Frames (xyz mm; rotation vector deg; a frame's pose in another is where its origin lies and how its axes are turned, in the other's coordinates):
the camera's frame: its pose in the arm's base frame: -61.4 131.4 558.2 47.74 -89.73 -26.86
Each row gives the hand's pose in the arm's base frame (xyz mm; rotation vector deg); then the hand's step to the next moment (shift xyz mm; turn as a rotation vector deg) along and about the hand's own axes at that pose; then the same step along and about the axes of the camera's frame.
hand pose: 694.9 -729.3 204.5 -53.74 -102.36 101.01
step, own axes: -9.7 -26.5 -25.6 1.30 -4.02 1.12
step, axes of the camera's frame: 11.4 23.4 -27.8 2.21 3.47 1.49
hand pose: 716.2 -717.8 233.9 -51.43 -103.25 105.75
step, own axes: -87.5 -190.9 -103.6 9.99 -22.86 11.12
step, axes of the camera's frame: 117.4 142.1 -144.4 13.37 19.42 13.79
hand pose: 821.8 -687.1 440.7 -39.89 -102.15 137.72
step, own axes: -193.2 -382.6 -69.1 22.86 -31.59 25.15
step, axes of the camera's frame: 177.8 336.9 -208.2 22.36 25.42 31.73
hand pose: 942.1 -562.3 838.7 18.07 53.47 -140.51
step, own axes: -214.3 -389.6 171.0 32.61 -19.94 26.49
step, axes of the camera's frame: 130.4 450.5 -83.7 24.92 11.54 37.53
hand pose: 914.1 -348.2 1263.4 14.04 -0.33 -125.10
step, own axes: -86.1 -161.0 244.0 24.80 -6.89 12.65
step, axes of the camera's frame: 57.1 294.3 54.5 17.59 -0.60 22.65
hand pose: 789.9 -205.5 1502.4 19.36 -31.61 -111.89
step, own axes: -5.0 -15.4 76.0 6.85 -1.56 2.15
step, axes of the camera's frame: 18.4 69.6 29.2 4.52 -1.36 5.63
